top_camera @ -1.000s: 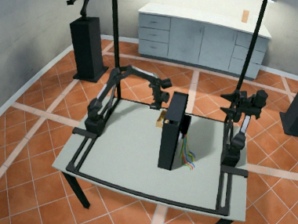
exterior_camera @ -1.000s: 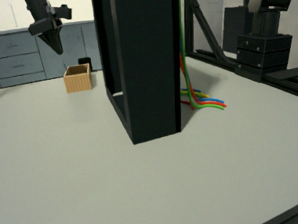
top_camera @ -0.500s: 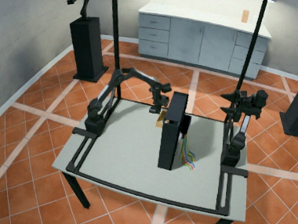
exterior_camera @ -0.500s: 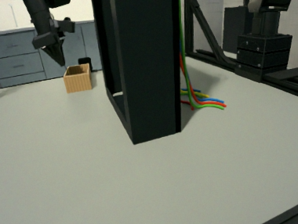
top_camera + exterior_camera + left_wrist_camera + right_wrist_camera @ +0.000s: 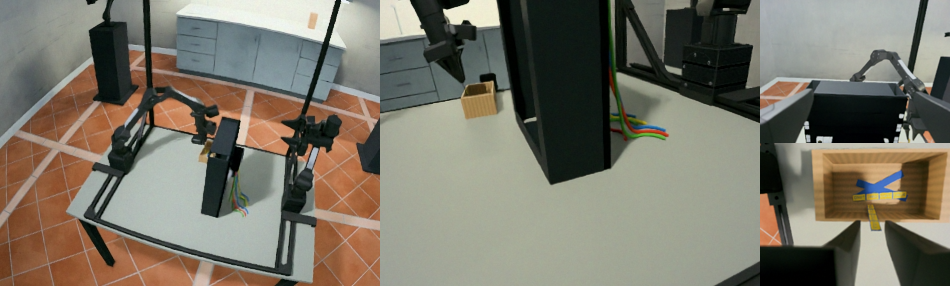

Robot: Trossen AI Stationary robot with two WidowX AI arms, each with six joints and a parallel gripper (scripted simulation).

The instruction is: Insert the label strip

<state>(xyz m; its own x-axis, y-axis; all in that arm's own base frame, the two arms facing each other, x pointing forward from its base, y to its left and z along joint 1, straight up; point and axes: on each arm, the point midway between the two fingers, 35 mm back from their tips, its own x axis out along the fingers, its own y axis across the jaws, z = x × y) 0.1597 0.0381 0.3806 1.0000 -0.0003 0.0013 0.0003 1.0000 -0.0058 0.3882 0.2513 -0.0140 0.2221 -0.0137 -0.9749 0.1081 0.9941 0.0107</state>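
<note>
Now: the yellow label strip 10 mm to the left of my right hand and 60 mm below it. From my right hand the other things lie so: small box (20 mm ahead, 40 mm to the left, 90 mm below).
</note>
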